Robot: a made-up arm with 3 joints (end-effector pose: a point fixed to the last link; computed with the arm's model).
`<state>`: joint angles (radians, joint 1 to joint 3).
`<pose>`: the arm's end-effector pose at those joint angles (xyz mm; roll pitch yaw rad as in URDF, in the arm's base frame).
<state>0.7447 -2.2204 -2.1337</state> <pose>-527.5 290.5 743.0 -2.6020 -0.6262 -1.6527</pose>
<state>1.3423 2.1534 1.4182</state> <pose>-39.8 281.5 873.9 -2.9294 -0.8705 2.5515</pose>
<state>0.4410 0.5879 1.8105</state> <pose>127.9 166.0 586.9 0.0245 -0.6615 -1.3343</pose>
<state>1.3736 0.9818 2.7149</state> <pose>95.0 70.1 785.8 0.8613 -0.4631 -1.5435</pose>
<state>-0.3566 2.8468 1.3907</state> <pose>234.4 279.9 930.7 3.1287 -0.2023 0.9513</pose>
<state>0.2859 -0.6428 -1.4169</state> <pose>-365.9 434.2 537.6 -0.0283 -0.7232 1.7560</pose>
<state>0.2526 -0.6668 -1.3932</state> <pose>-354.9 454.4 544.7 -0.0052 -0.7454 1.6884</pose>
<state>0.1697 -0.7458 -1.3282</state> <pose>-323.0 505.3 567.8 0.0739 -0.8151 1.5004</pose>
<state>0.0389 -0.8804 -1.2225</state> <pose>-258.5 574.2 610.9 0.2557 -0.9159 1.1579</pose>
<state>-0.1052 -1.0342 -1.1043</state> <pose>-171.9 627.6 664.3 0.5439 -0.9881 0.7101</pose>
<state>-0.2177 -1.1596 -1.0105</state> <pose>-97.7 649.8 709.2 0.8199 -1.0018 0.3227</pose>
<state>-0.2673 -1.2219 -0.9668</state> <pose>-64.0 653.6 731.1 0.9565 -0.9941 0.1421</pose>
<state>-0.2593 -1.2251 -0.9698</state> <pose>-68.9 652.9 731.5 0.9598 -0.9980 0.1483</pose>
